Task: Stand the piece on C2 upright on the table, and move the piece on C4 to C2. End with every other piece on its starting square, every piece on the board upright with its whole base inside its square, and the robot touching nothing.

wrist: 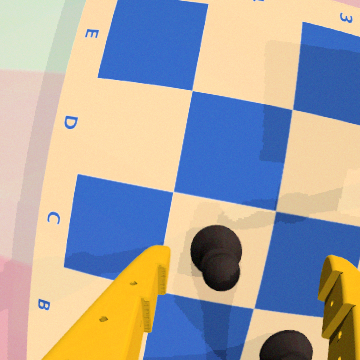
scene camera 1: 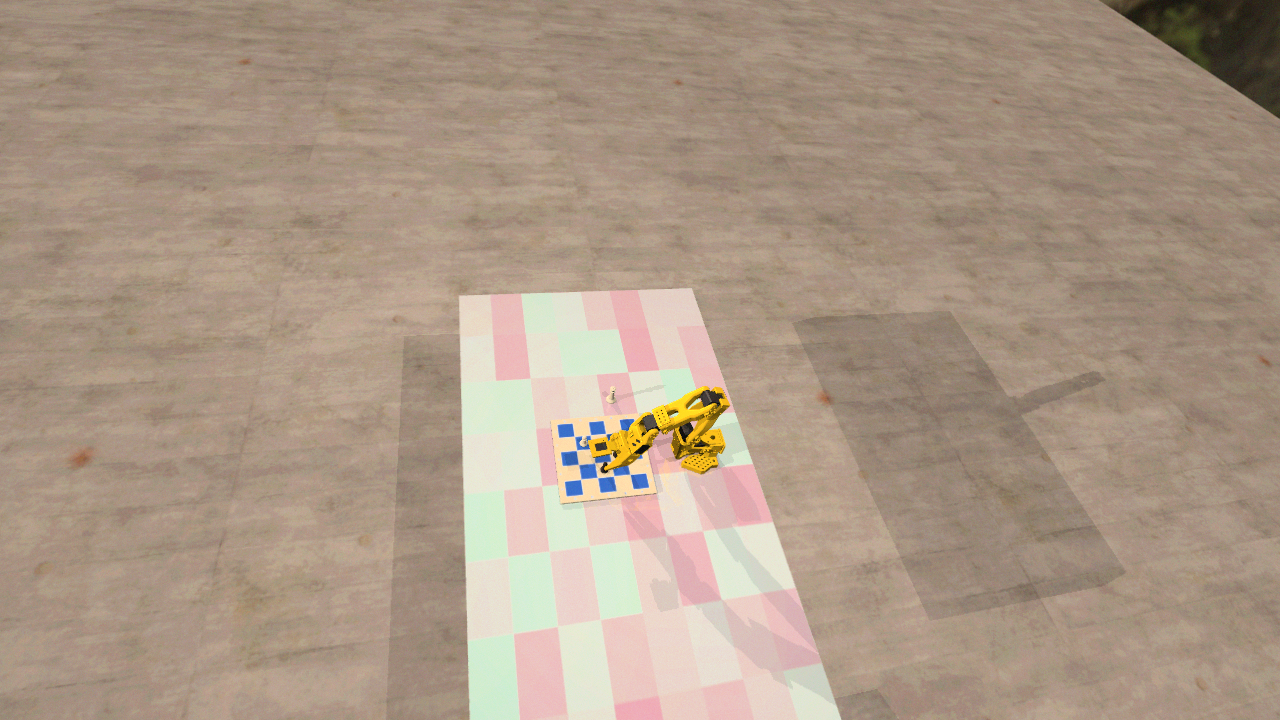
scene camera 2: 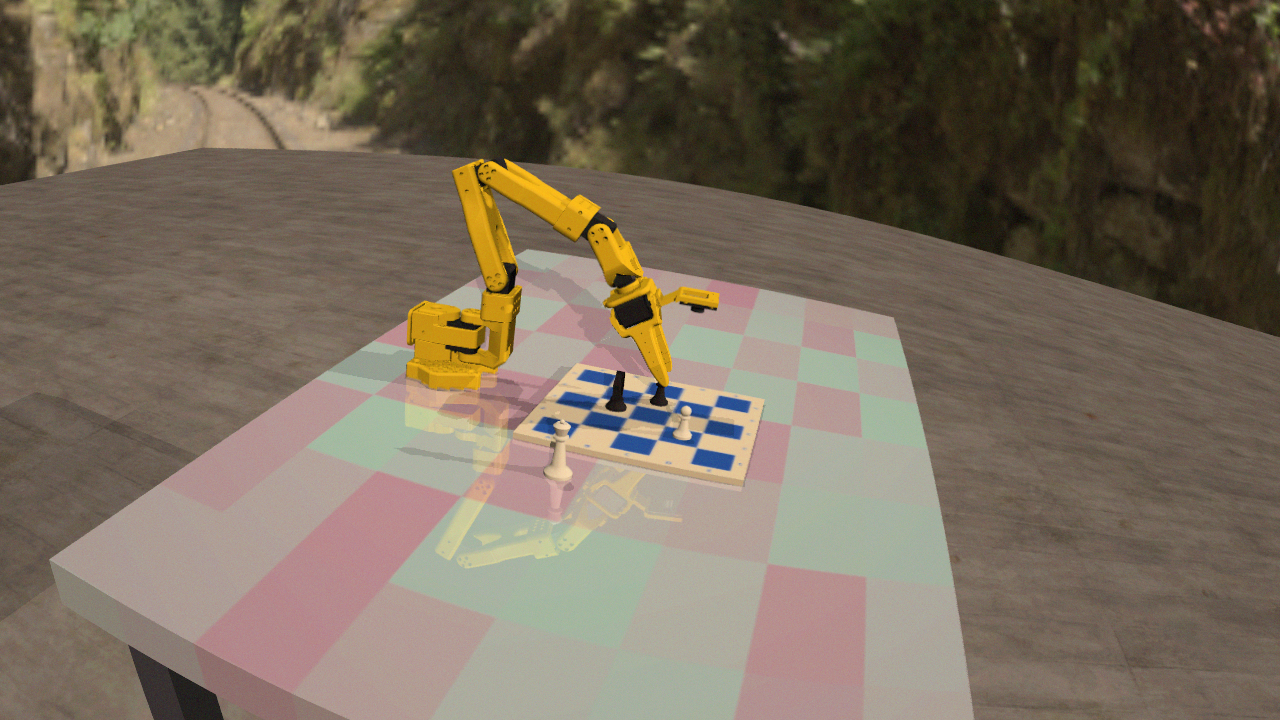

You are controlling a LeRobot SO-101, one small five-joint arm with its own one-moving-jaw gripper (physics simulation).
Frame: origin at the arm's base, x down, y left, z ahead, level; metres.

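Where they show: hand, its tool point: [wrist: 168, 263] [scene camera 1: 606, 467] [scene camera 2: 667, 367]; arm's base, origin of its link: [scene camera 1: 688, 454] [scene camera 2: 467, 375].
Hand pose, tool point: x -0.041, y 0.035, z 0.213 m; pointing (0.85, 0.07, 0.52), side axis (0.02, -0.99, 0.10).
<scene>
Things, the pixels of their centre, and the offset from my tool point.
- tall white piece, middle of its body: [scene camera 2: 560, 447] [scene camera 1: 612, 393] dz -0.053, dx +0.015, dy -0.213 m
- black pawn, middle of its body: [wrist: 218, 261] [scene camera 2: 660, 388] dz -0.002, dx +0.019, dy -0.014 m
- board, middle of its body: [wrist: 309, 266] [scene camera 2: 650, 418] [scene camera 1: 602, 456] dz -0.003, dx +0.038, dy -0.052 m
- taller black piece, middle of its body: [scene camera 2: 618, 390] dz -0.040, dx +0.015, dy -0.051 m
- white pawn, middle of its body: [scene camera 2: 684, 421] [scene camera 1: 584, 440] dz +0.035, dx +0.019, dy -0.089 m
The tall white piece [scene camera 1: 611, 394] [scene camera 2: 558, 454] stands upright on the table, off the board's edge. The black pawn [scene camera 2: 659, 396] [wrist: 216, 250] stands upright on C4, its base inside the light square. C2 is hidden by the arm in scene camera 1 and does not show in the wrist view. My gripper [wrist: 247, 254] is open, with a wide gap between the jaws. In the wrist view, its tips lie left and right of the pawn and press on neither side. In scene camera 2, a jaw tip is close above the pawn.
The board [scene camera 1: 562, 498] [scene camera 2: 742, 479] [wrist: 50, 175] lies flat on the patterned table. A taller black piece [scene camera 2: 616, 394] [wrist: 286, 345] stands on B3, close to the moving jaw's side. A white pawn [scene camera 1: 583, 441] [scene camera 2: 683, 424] stands upright near D2.
</scene>
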